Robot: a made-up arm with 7 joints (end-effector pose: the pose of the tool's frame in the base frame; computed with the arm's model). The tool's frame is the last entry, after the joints. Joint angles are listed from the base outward.
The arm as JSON. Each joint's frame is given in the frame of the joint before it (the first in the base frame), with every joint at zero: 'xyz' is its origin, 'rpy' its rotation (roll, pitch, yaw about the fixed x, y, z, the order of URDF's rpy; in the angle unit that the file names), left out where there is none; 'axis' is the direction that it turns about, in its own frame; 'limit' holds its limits. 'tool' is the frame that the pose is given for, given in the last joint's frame.
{
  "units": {
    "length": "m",
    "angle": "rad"
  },
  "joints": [
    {
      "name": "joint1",
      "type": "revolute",
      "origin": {
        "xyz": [
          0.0,
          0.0,
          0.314
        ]
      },
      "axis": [
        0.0,
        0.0,
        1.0
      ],
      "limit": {
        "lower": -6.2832,
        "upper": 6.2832
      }
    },
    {
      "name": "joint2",
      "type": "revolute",
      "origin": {
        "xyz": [
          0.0,
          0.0,
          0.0
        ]
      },
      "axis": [
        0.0,
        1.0,
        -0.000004
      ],
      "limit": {
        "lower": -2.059,
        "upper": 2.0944
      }
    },
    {
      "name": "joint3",
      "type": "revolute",
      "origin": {
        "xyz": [
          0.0,
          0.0,
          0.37
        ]
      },
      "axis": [
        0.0,
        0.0,
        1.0
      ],
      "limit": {
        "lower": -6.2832,
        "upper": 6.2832
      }
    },
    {
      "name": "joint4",
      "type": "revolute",
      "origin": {
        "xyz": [
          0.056,
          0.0,
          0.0
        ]
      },
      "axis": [
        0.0,
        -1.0,
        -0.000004
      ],
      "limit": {
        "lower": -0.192,
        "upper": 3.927
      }
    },
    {
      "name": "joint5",
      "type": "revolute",
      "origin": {
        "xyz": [
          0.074,
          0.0,
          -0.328
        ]
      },
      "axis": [
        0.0,
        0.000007,
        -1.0
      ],
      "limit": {
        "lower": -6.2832,
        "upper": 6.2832
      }
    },
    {
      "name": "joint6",
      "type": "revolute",
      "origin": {
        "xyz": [
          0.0,
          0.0,
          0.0
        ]
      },
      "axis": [
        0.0,
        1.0,
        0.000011
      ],
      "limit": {
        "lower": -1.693,
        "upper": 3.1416
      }
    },
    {
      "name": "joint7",
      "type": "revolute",
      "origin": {
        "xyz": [
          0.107,
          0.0,
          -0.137
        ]
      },
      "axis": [
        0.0,
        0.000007,
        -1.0
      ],
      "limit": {
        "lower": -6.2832,
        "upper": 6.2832
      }
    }
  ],
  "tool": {
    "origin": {
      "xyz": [
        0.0,
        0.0,
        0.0
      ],
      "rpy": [
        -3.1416,
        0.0,
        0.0
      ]
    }
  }
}
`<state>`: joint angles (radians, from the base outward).
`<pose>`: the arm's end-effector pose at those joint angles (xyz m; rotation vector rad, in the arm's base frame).
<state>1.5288 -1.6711 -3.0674 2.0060 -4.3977 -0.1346 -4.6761</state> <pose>-0.1075 -0.5390 -0.1990 2.4614 1.5742 -0.3174</pose>
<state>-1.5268 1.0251 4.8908 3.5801 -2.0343 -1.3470 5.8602</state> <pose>0.1046 -0.5743 0.5146 0.8919 2.4728 -1.3258</pose>
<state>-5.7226 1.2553 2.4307 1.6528 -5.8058 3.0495 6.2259</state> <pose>0.1567 0.2492 0.6449 -1.2317 2.5090 -1.0707</pose>
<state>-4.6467 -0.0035 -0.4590 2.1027 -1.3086 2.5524 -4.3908</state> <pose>0.2531 0.1919 0.8503 1.6252 -1.8611 1.2204</pose>
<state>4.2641 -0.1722 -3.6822 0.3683 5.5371 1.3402 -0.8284</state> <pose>0.2164 0.0457 0.2250 1.2000 1.8874 -1.4780</pose>
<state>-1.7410 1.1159 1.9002 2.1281 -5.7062 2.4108 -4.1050</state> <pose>0.2357 -0.3783 0.6994 -1.5439 1.2040 1.3418</pose>
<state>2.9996 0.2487 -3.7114 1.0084 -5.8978 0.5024 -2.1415</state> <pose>0.3366 -0.3468 0.6051 2.0663 1.2978 0.6747</pose>
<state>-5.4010 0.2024 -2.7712 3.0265 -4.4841 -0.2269 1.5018</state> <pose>-0.0399 0.1086 1.1284 0.0656 -0.1568 -1.7241</pose>
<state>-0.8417 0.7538 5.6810 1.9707 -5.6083 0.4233 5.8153</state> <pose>0.2681 -0.7336 0.5398 2.0148 -1.2760 0.9047</pose>
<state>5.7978 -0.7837 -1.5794 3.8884 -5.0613 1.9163 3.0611</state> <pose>-0.1999 0.3488 0.8772 0.3825 0.9341 -1.3470</pose>
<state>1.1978 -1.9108 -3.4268 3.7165 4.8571 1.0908 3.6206</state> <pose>-0.2836 -0.7388 0.3218 -1.3963 -0.9501 1.9560</pose>
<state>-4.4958 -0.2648 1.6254 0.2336 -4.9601 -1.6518 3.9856</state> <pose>-0.2213 0.0116 0.5267 -0.8926 1.4718 2.5668</pose>
